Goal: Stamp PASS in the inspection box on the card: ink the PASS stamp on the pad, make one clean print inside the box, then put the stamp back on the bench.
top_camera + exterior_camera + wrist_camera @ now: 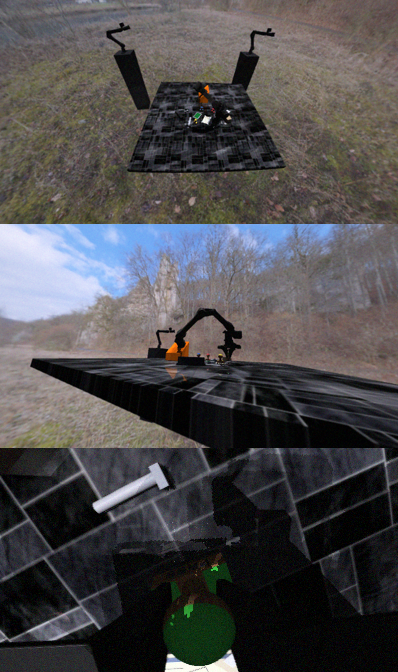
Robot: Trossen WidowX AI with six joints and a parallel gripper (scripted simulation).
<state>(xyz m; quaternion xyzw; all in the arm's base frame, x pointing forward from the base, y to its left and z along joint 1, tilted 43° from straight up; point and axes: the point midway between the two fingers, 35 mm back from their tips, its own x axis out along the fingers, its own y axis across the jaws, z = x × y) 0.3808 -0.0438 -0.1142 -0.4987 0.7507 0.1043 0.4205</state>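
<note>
My gripper tip is now right at the green stamp. Round my gripper tip: tan box: 30 mm behind, 140 mm to the left, 20 mm below; then red stamp: 170 mm behind, 10 mm to the left, 20 mm below; then cream card: 70 mm behind, 90 mm to the right, 40 mm below.
</note>
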